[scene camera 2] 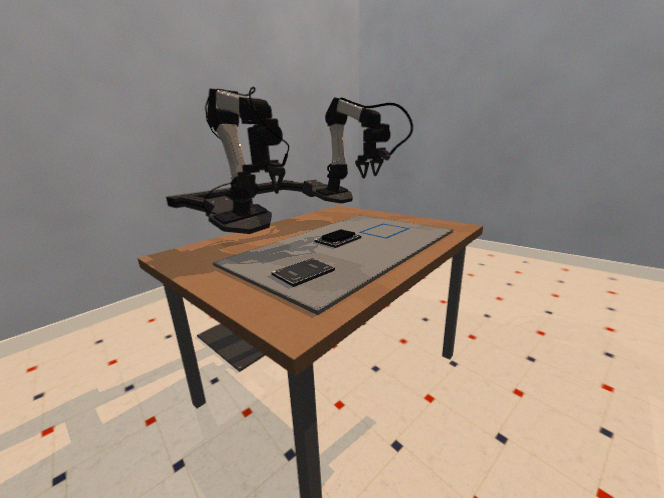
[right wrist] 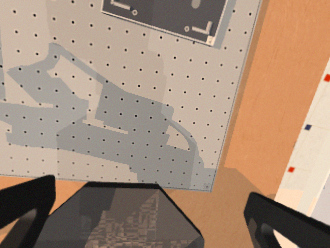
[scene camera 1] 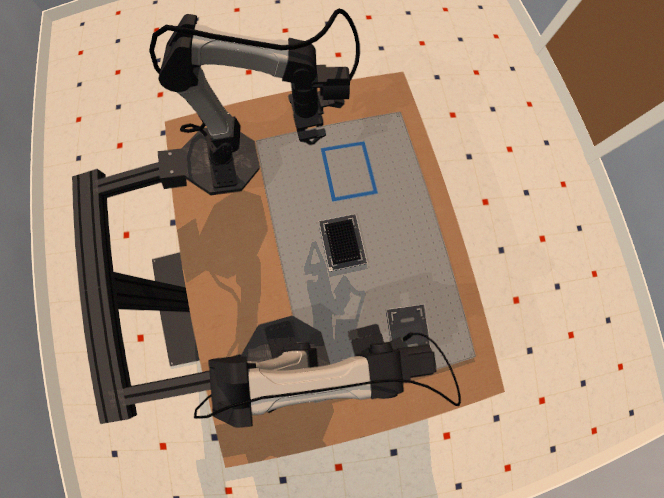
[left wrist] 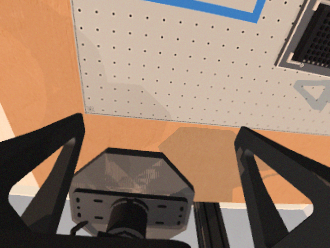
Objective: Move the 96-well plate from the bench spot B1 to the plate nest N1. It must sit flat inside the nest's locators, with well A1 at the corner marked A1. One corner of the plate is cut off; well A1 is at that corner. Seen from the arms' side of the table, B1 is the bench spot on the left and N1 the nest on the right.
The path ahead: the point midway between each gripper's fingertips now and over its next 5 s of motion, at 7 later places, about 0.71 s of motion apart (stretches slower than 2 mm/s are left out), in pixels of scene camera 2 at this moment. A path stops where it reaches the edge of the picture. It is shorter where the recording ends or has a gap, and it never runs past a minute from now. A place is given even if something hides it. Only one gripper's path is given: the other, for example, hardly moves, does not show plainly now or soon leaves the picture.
My right gripper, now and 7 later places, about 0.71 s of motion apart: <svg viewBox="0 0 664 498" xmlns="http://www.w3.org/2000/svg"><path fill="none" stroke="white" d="M265 195L281 199L300 207L320 212L336 217L338 218L338 226L338 233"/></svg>
